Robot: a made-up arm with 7 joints. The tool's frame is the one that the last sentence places.
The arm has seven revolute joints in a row. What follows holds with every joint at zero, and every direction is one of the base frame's. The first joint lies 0.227 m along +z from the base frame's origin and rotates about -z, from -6.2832 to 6.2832 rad. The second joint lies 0.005 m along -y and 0.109 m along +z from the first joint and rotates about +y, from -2.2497 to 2.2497 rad. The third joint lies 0.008 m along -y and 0.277 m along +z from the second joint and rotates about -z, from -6.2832 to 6.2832 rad. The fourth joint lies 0.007 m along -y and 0.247 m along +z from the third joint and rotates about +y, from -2.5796 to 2.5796 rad. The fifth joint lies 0.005 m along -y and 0.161 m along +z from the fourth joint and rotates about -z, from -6.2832 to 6.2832 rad. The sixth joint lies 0.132 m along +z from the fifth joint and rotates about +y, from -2.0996 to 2.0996 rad. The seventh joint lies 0.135 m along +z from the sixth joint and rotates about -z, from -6.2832 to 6.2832 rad. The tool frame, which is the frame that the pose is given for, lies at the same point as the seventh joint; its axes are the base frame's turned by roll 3.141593, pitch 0 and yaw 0 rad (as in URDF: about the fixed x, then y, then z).
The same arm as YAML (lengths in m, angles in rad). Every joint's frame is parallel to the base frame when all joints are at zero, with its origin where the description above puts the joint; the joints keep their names.
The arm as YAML. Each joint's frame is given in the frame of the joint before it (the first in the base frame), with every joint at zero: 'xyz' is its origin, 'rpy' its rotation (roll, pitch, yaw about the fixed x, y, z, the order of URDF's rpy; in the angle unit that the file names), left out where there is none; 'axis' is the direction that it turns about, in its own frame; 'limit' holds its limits. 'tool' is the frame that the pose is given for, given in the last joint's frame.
units:
  length: m
  angle: rad
joints:
  - name: joint 1
    type: revolute
    origin:
      xyz: [0.0, 0.0, 0.227]
    axis: [0.0, 0.0, -1.0]
    limit:
      lower: -6.2832
      upper: 6.2832
  - name: joint 2
    type: revolute
    origin:
      xyz: [0.0, -0.005, 0.109]
    axis: [0.0, 1.0, 0.0]
    limit:
      lower: -2.2497
      upper: 2.2497
  - name: joint 3
    type: revolute
    origin:
      xyz: [0.0, -0.008, 0.277]
    axis: [0.0, 0.0, -1.0]
    limit:
      lower: -6.2832
      upper: 6.2832
  - name: joint 4
    type: revolute
    origin:
      xyz: [0.0, -0.007, 0.247]
    axis: [0.0, 1.0, 0.0]
    limit:
      lower: -2.5796
      upper: 2.5796
  - name: joint 5
    type: revolute
    origin:
      xyz: [0.0, -0.005, 0.161]
    axis: [0.0, 0.0, -1.0]
    limit:
      lower: -6.2832
      upper: 6.2832
  - name: joint 6
    type: revolute
    origin:
      xyz: [0.0, 0.0, 0.132]
    axis: [0.0, 1.0, 0.0]
    limit:
      lower: -2.0996
      upper: 2.0996
  - name: joint 7
    type: revolute
    origin:
      xyz: [0.0, 0.0, 0.135]
    axis: [0.0, 0.0, -1.0]
    limit:
      lower: -6.2832
      upper: 6.2832
tool:
  origin:
    xyz: [0.0, 0.0, 0.0]
    rpy: [-3.1416, 0.0, 0.0]

